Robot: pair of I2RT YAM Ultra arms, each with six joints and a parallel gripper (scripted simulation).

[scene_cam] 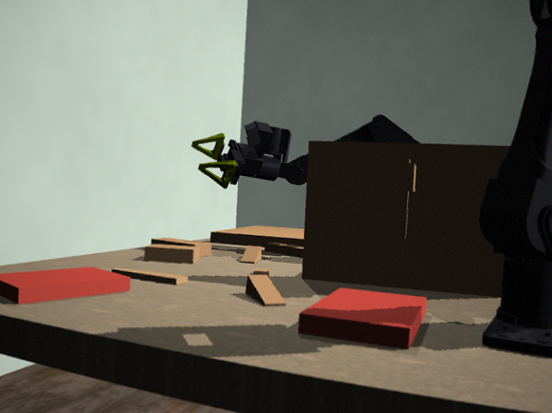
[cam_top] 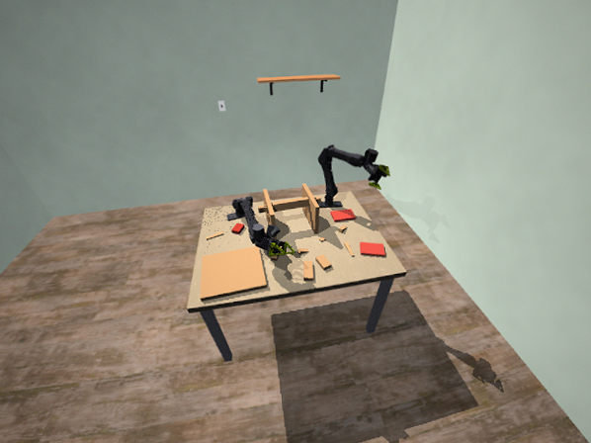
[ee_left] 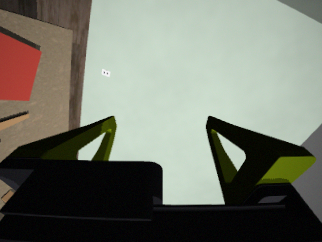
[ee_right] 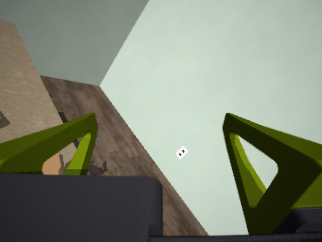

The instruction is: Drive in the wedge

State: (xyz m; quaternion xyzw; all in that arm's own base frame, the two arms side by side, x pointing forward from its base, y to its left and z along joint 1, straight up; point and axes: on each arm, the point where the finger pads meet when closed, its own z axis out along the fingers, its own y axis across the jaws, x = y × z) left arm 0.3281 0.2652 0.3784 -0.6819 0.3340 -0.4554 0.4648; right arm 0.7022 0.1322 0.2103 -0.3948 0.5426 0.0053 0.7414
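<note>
The rail is 190 mm behind my left hand, 530 mm to the right of it and 210 mm below it. From my left hand the other things lie so: flat board: 190 mm ahead, 930 mm to the right, 360 mm below.
</note>
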